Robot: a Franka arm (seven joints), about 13 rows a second.
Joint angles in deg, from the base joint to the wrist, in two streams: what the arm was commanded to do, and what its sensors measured. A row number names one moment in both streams.
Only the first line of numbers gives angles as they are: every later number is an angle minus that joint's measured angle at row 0.
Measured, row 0: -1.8 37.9 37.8 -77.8 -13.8 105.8 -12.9
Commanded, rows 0 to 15: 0.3 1.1 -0.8 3.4 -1.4 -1.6 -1.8; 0.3 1.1 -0.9 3.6 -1.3 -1.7 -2.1; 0.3 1.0 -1.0 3.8 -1.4 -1.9 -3.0; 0.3 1.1 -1.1 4.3 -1.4 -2.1 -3.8; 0.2 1.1 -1.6 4.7 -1.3 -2.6 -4.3; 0.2 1.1 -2.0 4.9 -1.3 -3.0 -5.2; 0.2 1.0 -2.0 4.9 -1.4 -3.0 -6.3; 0.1 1.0 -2.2 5.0 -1.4 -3.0 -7.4; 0.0 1.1 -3.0 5.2 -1.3 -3.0 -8.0; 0.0 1.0 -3.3 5.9 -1.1 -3.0 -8.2; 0.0 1.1 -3.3 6.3 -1.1 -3.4 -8.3; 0.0 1.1 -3.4 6.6 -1.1 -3.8 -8.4; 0.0 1.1 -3.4 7.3 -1.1 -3.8 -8.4; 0.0 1.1 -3.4 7.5 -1.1 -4.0 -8.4; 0.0 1.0 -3.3 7.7 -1.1 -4.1 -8.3; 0.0 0.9 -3.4 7.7 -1.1 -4.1 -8.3
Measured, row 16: -0.2 0.1 -3.6 5.3 0.0 -2.8 -7.0
